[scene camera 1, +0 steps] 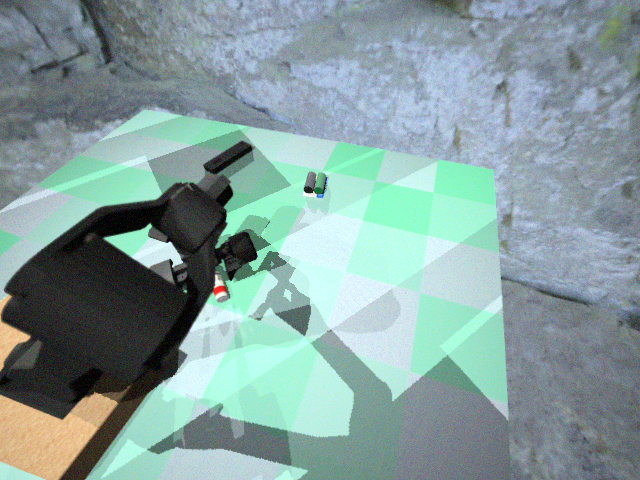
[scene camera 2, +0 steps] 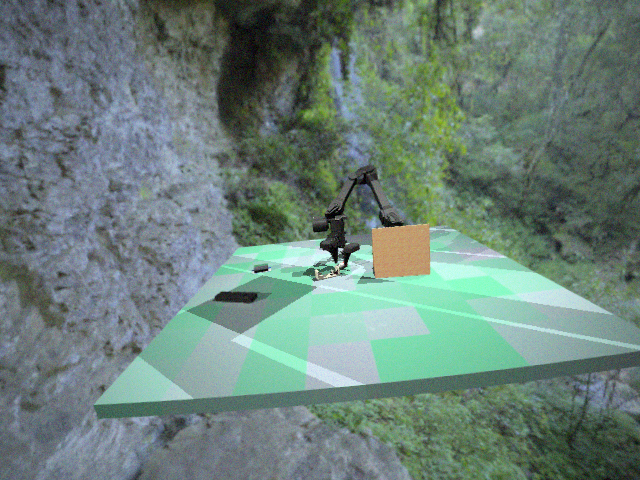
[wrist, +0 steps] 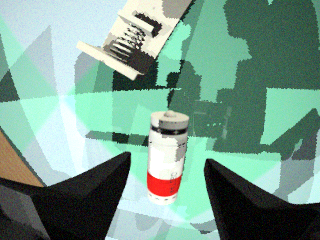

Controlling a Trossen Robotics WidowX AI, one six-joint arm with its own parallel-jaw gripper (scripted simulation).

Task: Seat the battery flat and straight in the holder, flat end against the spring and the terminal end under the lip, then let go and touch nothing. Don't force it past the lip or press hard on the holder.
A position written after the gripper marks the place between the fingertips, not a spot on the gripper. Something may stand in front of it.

Observation:
In view: the gripper point(scene camera 1: 218, 284) and a battery point(wrist: 168, 135).
The gripper also shows in the wrist view point(wrist: 168, 161).

